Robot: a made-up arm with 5 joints. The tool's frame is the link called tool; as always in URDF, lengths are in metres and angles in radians. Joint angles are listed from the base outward.
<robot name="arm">
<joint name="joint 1" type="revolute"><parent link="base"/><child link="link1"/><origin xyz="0.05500 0.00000 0.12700"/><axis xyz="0 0 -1"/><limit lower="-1.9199" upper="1.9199"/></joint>
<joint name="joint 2" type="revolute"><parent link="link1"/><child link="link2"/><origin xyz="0.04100 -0.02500 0.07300"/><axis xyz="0 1 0"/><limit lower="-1.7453" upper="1.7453"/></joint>
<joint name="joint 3" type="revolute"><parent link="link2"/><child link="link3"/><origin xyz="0.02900 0.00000 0.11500"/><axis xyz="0 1 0"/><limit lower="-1.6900" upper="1.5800"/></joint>
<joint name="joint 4" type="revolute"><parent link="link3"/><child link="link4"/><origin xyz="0.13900 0.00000 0.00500"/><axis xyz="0 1 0"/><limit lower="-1.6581" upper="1.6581"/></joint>
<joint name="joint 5" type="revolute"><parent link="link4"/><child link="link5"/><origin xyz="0.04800 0.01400 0.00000"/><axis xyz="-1 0 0"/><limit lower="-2.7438" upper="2.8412"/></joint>
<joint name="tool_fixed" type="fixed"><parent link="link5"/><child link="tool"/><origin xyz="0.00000 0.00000 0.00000" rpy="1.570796 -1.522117 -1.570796"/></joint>
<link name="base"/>
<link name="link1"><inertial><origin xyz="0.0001 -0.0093 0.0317"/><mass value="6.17"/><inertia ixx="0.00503" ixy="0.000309" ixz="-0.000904" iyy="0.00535" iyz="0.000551" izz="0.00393"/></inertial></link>
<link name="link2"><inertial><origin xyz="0.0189 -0.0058 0.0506"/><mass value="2.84"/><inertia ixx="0.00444" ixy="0" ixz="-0.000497" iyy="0.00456" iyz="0" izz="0.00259"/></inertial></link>
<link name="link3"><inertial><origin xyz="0.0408 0.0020 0.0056"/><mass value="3.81"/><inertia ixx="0.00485" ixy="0" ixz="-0.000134" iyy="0.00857" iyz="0" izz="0.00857"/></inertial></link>
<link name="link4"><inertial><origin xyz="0.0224 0.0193 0.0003"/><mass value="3.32"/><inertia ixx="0.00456" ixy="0.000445" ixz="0" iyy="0.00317" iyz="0" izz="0.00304"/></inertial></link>
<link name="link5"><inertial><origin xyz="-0.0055 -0.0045 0.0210"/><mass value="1.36"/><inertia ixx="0.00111" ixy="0" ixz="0" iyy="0.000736" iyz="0" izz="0.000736"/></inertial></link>
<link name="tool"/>
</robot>
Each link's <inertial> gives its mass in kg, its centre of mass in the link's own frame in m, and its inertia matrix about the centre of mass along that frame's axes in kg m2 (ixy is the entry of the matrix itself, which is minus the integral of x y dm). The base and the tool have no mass. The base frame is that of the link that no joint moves.
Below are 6 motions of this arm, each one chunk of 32 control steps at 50 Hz.
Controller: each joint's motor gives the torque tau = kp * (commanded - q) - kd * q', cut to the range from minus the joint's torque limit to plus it. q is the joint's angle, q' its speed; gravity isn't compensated. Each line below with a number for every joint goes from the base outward.
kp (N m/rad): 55 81 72 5.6 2.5
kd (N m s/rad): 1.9 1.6 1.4 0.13 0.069
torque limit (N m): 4.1 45 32 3.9 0.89
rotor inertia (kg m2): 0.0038 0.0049 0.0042 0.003 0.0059
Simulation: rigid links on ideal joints. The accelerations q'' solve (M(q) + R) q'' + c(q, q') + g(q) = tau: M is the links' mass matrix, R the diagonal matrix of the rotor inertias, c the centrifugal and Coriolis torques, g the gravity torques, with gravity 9.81 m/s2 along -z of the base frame. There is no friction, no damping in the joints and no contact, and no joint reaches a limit. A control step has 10 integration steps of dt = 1/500 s. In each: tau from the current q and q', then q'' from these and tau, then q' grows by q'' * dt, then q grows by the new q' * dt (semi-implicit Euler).
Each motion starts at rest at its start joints. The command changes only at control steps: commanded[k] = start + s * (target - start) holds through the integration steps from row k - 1 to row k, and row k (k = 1, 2, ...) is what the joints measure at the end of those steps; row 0 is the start. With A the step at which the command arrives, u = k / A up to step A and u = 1 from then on. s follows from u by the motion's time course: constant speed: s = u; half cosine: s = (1 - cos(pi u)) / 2; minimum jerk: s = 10 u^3 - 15 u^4 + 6 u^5; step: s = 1 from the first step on.
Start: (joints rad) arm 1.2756 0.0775 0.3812 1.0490 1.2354
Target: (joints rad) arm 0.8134 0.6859 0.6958 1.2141 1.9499
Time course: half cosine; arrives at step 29
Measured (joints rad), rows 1 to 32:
1: 1.2758 0.0851 0.3876 1.0404 1.2351
2: 1.2762 0.1064 0.4020 1.0242 1.2345
3: 1.2764 0.1400 0.4204 1.0091 1.2337
4: 1.2755 0.1826 0.4404 0.9992 1.2332
5: 1.2729 0.2300 0.4611 0.9953 1.2337
6: 1.2680 0.2778 0.4824 0.9966 1.2363
7: 1.2601 0.3226 0.5036 1.0024 1.2426
8: 1.2488 0.3617 0.5237 1.0120 1.2540
9: 1.2340 0.3944 0.5415 1.0244 1.2720
10: 1.2155 0.4206 0.5560 1.0378 1.2975
11: 1.1936 0.4416 0.5665 1.0496 1.3306
12: 1.1686 0.4593 0.5732 1.0571 1.3704
13: 1.1410 0.4757 0.5768 1.0584 1.4156
14: 1.1115 0.4927 0.5788 1.0526 1.4639
15: 1.0806 0.5121 0.5806 1.0403 1.5131
16: 1.0490 0.5349 0.5837 1.0238 1.5608
17: 1.0170 0.5615 0.5892 1.0058 1.6051
18: 0.9854 0.5919 0.5975 0.9894 1.6448
19: 0.9544 0.6255 0.6088 0.9772 1.6793
20: 0.9245 0.6610 0.6227 0.9707 1.7089
21: 0.8963 0.6970 0.6385 0.9706 1.7342
22: 0.8702 0.7317 0.6554 0.9767 1.7564
23: 0.8468 0.7632 0.6724 0.9879 1.7767
24: 0.8267 0.7901 0.6883 1.0029 1.7959
25: 0.8103 0.8111 0.7020 1.0197 1.8149
26: 0.7979 0.8257 0.7124 1.0365 1.8337
27: 0.7895 0.8340 0.7189 1.0511 1.8518
28: 0.7850 0.8365 0.7213 1.0616 1.8685
29: 0.7839 0.8341 0.7196 1.0665 1.8825
30: 0.7858 0.8281 0.7148 1.0652 1.8924
31: 0.7899 0.8199 0.7076 1.0579 1.8974
32: 0.7954 0.8112 0.6995 1.0459 1.8973

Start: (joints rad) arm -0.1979 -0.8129 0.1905 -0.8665 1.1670
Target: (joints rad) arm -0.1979 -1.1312 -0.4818 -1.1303 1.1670
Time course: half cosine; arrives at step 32
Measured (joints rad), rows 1 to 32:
1: -0.1988 -0.8205 0.2083 -0.8747 1.1666
2: -0.1992 -0.8319 0.2392 -0.8916 1.1658
3: -0.1982 -0.8374 0.2634 -0.9079 1.1649
4: -0.1965 -0.8344 0.2728 -0.9165 1.1648
5: -0.1952 -0.8255 0.2684 -0.9131 1.1660
6: -0.1953 -0.8152 0.2547 -0.8977 1.1694
7: -0.1965 -0.8075 0.2370 -0.8735 1.1752
8: -0.1985 -0.8043 0.2181 -0.8461 1.1836
9: -0.2006 -0.8063 0.1985 -0.8212 1.1943
10: -0.2021 -0.8128 0.1772 -0.8036 1.2064
11: -0.2030 -0.8231 0.1526 -0.7960 1.2187
12: -0.2031 -0.8366 0.1234 -0.7998 1.2299
13: -0.2027 -0.8531 0.0894 -0.8148 1.2384
14: -0.2023 -0.8727 0.0506 -0.8399 1.2430
15: -0.2019 -0.8958 0.0080 -0.8735 1.2426
16: -0.2017 -0.9226 -0.0376 -0.9137 1.2367
17: -0.2015 -0.9532 -0.0854 -0.9588 1.2253
18: -0.2012 -0.9873 -0.1346 -1.0070 1.2090
19: -0.2007 -1.0245 -0.1846 -1.0566 1.1886
20: -0.2001 -1.0644 -0.2348 -1.1062 1.1655
21: -0.1994 -1.1063 -0.2846 -1.1544 1.1413
22: -0.1986 -1.1494 -0.3332 -1.2003 1.1175
23: -0.1977 -1.1928 -0.3800 -1.2428 1.0956
24: -0.1969 -1.2356 -0.4243 -1.2813 1.0767
25: -0.1960 -1.2768 -0.4654 -1.3153 1.0615
26: -0.1952 -1.3152 -0.5026 -1.3445 1.0505
27: -0.1944 -1.3500 -0.5356 -1.3690 1.0436
28: -0.1938 -1.3803 -0.5637 -1.3890 1.0403
29: -0.1933 -1.4052 -0.5865 -1.4045 1.0401
30: -0.1929 -1.4243 -0.6038 -1.4160 1.0420
31: -0.1926 -1.4372 -0.6154 -1.4235 1.0452
32: -0.1925 -1.4437 -0.6211 -1.4273 1.0490

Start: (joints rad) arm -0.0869 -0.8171 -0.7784 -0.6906 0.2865
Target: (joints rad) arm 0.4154 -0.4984 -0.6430 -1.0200 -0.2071
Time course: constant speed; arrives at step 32
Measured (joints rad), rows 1 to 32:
1: -0.0852 -0.8246 -0.7666 -0.7083 0.2847
2: -0.0776 -0.8329 -0.7581 -0.7474 0.2781
3: -0.0645 -0.8385 -0.7598 -0.7990 0.2665
4: -0.0488 -0.8438 -0.7664 -0.8564 0.2511
5: -0.0320 -0.8506 -0.7739 -0.9135 0.2331
6: -0.0151 -0.8586 -0.7812 -0.9657 0.2137
7: 0.0019 -0.8670 -0.7881 -1.0098 0.1938
8: 0.0187 -0.8749 -0.7943 -1.0450 0.1744
9: 0.0356 -0.8812 -0.7994 -1.0713 0.1563
10: 0.0524 -0.8852 -0.8032 -1.0903 0.1398
11: 0.0694 -0.8862 -0.8051 -1.1038 0.1252
12: 0.0864 -0.8836 -0.8050 -1.1135 0.1125
13: 0.1034 -0.8771 -0.8026 -1.1209 0.1013
14: 0.1204 -0.8667 -0.7980 -1.1270 0.0912
15: 0.1372 -0.8523 -0.7912 -1.1322 0.0817
16: 0.1538 -0.8342 -0.7823 -1.1363 0.0723
17: 0.1699 -0.8128 -0.7715 -1.1391 0.0624
18: 0.1855 -0.7886 -0.7591 -1.1400 0.0516
19: 0.2007 -0.7622 -0.7453 -1.1391 0.0396
20: 0.2153 -0.7342 -0.7306 -1.1361 0.0262
21: 0.2297 -0.7051 -0.7153 -1.1315 0.0114
22: 0.2438 -0.6757 -0.6997 -1.1257 -0.0047
23: 0.2578 -0.6465 -0.6842 -1.1194 -0.0219
24: 0.2718 -0.6181 -0.6689 -1.1134 -0.0399
25: 0.2858 -0.5909 -0.6544 -1.1083 -0.0584
26: 0.3000 -0.5653 -0.6407 -1.1049 -0.0770
27: 0.3143 -0.5417 -0.6281 -1.1034 -0.0955
28: 0.3290 -0.5203 -0.6168 -1.1044 -0.1136
29: 0.3439 -0.5012 -0.6069 -1.1080 -0.1312
30: 0.3590 -0.4846 -0.5985 -1.1143 -0.1483
31: 0.3746 -0.4703 -0.5915 -1.1233 -0.1646
32: 0.3904 -0.4583 -0.5860 -1.1349 -0.1802

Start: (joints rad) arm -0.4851 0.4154 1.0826 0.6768 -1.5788
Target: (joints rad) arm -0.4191 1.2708 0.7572 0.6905 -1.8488
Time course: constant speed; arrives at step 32
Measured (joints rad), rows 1 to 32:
1: -0.4839 0.4358 1.0759 0.6644 -1.5781
2: -0.4816 0.4831 1.0615 0.6320 -1.5752
3: -0.4794 0.5426 1.0443 0.5868 -1.5695
4: -0.4778 0.6013 1.0284 0.5388 -1.5609
5: -0.4769 0.6513 1.0156 0.4994 -1.5507
6: -0.4763 0.6895 1.0055 0.4775 -1.5410
7: -0.4757 0.7170 0.9966 0.4759 -1.5345
8: -0.4747 0.7371 0.9876 0.4907 -1.5330
9: -0.4731 0.7539 0.9774 0.5138 -1.5375
10: -0.4709 0.7711 0.9660 0.5363 -1.5481
11: -0.4682 0.7908 0.9535 0.5517 -1.5637
12: -0.4653 0.8140 0.9404 0.5569 -1.5824
13: -0.4622 0.8404 0.9270 0.5521 -1.6022
14: -0.4593 0.8692 0.9137 0.5402 -1.6210
15: -0.4565 0.8991 0.9006 0.5251 -1.6372
16: -0.4540 0.9291 0.8879 0.5107 -1.6500
17: -0.4517 0.9582 0.8755 0.4997 -1.6590
18: -0.4497 0.9861 0.8636 0.4936 -1.6647
19: -0.4478 1.0129 0.8520 0.4921 -1.6680
20: -0.4460 1.0387 0.8406 0.4942 -1.6700
21: -0.4443 1.0639 0.8295 0.4982 -1.6716
22: -0.4425 1.0890 0.8183 0.5024 -1.6740
23: -0.4407 1.1144 0.8070 0.5056 -1.6776
24: -0.4388 1.1400 0.7956 0.5069 -1.6829
25: -0.4369 1.1660 0.7839 0.5063 -1.6898
26: -0.4348 1.1921 0.7721 0.5041 -1.6981
27: -0.4327 1.2183 0.7601 0.5007 -1.7075
28: -0.4306 1.2444 0.7480 0.4968 -1.7176
29: -0.4284 1.2702 0.7360 0.4931 -1.7278
30: -0.4262 1.2958 0.7239 0.4899 -1.7379
31: -0.4240 1.3211 0.7120 0.4874 -1.7475
32: -0.4218 1.3462 0.7001 0.4857 -1.7566

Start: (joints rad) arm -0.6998 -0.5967 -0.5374 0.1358 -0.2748
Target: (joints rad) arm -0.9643 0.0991 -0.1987 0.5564 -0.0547
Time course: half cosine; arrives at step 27
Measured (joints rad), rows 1 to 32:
1: -0.7009 -0.6045 -0.5220 0.1352 -0.2755
2: -0.7014 -0.6133 -0.5042 0.1491 -0.2779
3: -0.7015 -0.6161 -0.4958 0.1770 -0.2819
4: -0.7029 -0.6127 -0.4933 0.2064 -0.2863
5: -0.7063 -0.6043 -0.4914 0.2274 -0.2898
6: -0.7118 -0.5912 -0.4874 0.2368 -0.2911
7: -0.7191 -0.5728 -0.4808 0.2368 -0.2891
8: -0.7277 -0.5487 -0.4717 0.2317 -0.2833
9: -0.7374 -0.5186 -0.4600 0.2267 -0.2733
10: -0.7479 -0.4823 -0.4455 0.2263 -0.2596
11: -0.7592 -0.4397 -0.4280 0.2339 -0.2430
12: -0.7712 -0.3908 -0.4074 0.2515 -0.2245
13: -0.7836 -0.3354 -0.3835 0.2798 -0.2054
14: -0.7964 -0.2737 -0.3565 0.3179 -0.1868
15: -0.8097 -0.2057 -0.3265 0.3637 -0.1697
16: -0.8235 -0.1322 -0.2936 0.4148 -0.1546
17: -0.8377 -0.0539 -0.2582 0.4685 -0.1418
18: -0.8525 0.0275 -0.2207 0.5223 -0.1312
19: -0.8679 0.1100 -0.1817 0.5745 -0.1223
20: -0.8839 0.1910 -0.1421 0.6242 -0.1147
21: -0.9006 0.2676 -0.1028 0.6713 -0.1077
22: -0.9178 0.3366 -0.0651 0.7163 -0.1008
23: -0.9353 0.3950 -0.0305 0.7594 -0.0937
24: -0.9527 0.4402 -0.0005 0.8005 -0.0861
25: -0.9694 0.4705 0.0228 0.8381 -0.0781
26: -0.9848 0.4852 0.0379 0.8697 -0.0700
27: -0.9983 0.4848 0.0433 0.8914 -0.0621
28: -1.0091 0.4709 0.0383 0.8991 -0.0548
29: -1.0171 0.4462 0.0236 0.8896 -0.0483
30: -1.0219 0.4140 0.0009 0.8614 -0.0429
31: -1.0237 0.3773 -0.0268 0.8162 -0.0385
32: -1.0228 0.3386 -0.0562 0.7592 -0.0350

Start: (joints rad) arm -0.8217 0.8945 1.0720 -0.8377 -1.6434
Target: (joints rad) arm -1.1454 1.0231 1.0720 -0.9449 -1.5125
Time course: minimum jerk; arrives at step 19
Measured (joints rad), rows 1 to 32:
1: -0.8214 0.9113 1.0611 -0.8386 -1.6437
2: -0.8213 0.9457 1.0397 -0.8362 -1.6452
3: -0.8224 0.9817 1.0199 -0.8267 -1.6485
4: -0.8255 1.0095 1.0095 -0.8113 -1.6536
5: -0.8315 1.0263 1.0105 -0.7939 -1.6598
6: -0.8411 1.0344 1.0200 -0.7791 -1.6659
7: -0.8551 1.0382 1.0328 -0.7699 -1.6704
8: -0.8741 1.0422 1.0438 -0.7678 -1.6721
9: -0.8983 1.0489 1.0498 -0.7730 -1.6697
10: -0.9275 1.0590 1.0499 -0.7850 -1.6626
11: -0.9608 1.0715 1.0450 -0.8022 -1.6504
12: -0.9971 1.0843 1.0371 -0.8228 -1.6335
13: -1.0347 1.0956 1.0285 -0.8446 -1.6127
14: -1.0719 1.1043 1.0209 -0.8652 -1.5896
15: -1.1066 1.1098 1.0154 -0.8829 -1.5658
16: -1.1371 1.1126 1.0124 -0.8963 -1.5432
17: -1.1619 1.1133 1.0115 -0.9048 -1.5236
18: -1.1799 1.1129 1.0123 -0.9083 -1.5084
19: -1.1905 1.1121 1.0139 -0.9074 -1.4987
20: -1.1941 1.1117 1.0160 -0.9034 -1.4948
21: -1.1916 1.1121 1.0180 -0.8975 -1.4965
22: -1.1843 1.1132 1.0199 -0.8911 -1.5030
23: -1.1741 1.1149 1.0215 -0.8849 -1.5133
24: -1.1626 1.1169 1.0230 -0.8795 -1.5258
25: -1.1514 1.1187 1.0243 -0.8750 -1.5390
26: -1.1416 1.1201 1.0255 -0.8717 -1.5515
27: -1.1342 1.1210 1.0264 -0.8695 -1.5621
28: -1.1294 1.1213 1.0271 -0.8685 -1.5699
29: -1.1274 1.1212 1.0273 -0.8686 -1.5744
30: -1.1278 1.1207 1.0271 -0.8698 -1.5756
31: -1.1300 1.1200 1.0264 -0.8719 -1.5736
32: -1.1336 1.1191 1.0253 -0.8748 -1.5691

